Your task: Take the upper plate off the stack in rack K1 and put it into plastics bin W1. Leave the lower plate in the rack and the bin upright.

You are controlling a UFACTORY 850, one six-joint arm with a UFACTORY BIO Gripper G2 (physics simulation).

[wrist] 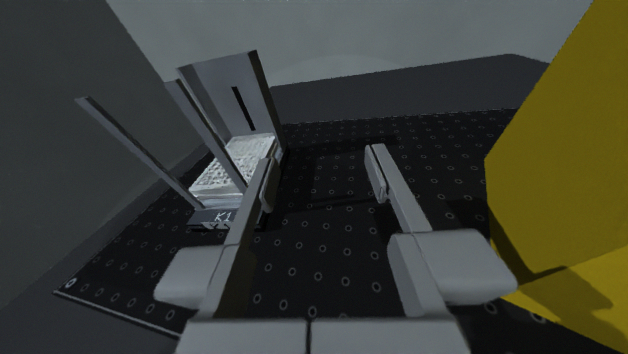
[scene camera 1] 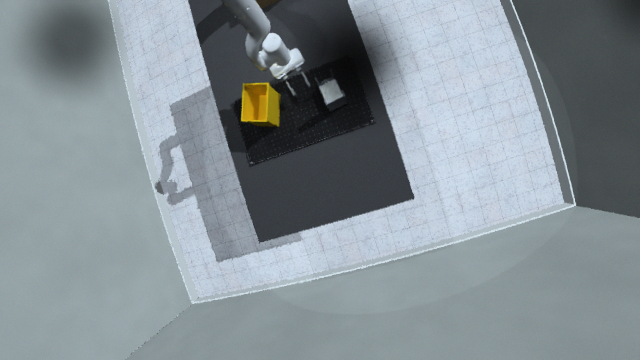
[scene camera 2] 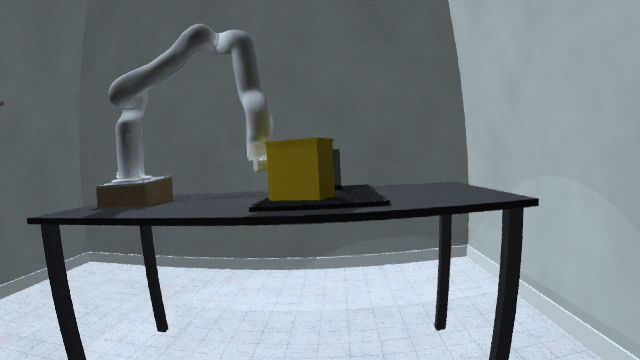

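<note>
Rack K1 (wrist: pixel 220 75) (scene camera 2: pixel 337 167) stands upright, with two front posts and a slotted back panel. The upper plate (scene camera 1: pixel 331 92) (wrist: pixel 245 150) is pale and lies flat on the stack between them; the seam to the lower plate is hard to make out. Plastics bin W1 (scene camera 1: pixel 274 107) (scene camera 2: pixel 295 170) (wrist: pixel 550 165) is yellow and upright. My gripper (scene camera 1: pixel 301 90) (wrist: pixel 322 177) is shut to its narrowest, with a gap between the fingers and nothing in it. It is between the bin and the rack, apart from the stack. In the scene camera 2 view its fingers are hidden behind the bin.
A black perforated board (scene camera 1: pixel 310 135) (scene camera 2: pixel 360 200) (wrist: pixel 320 250) carries the rack and bin on the dark table (scene camera 1: pixel 330 175) (scene camera 2: pixel 425 192). The bin wall is close to the right finger in the wrist view. The arm's brown base block (scene camera 2: pixel 135 194) stands at the table's other end.
</note>
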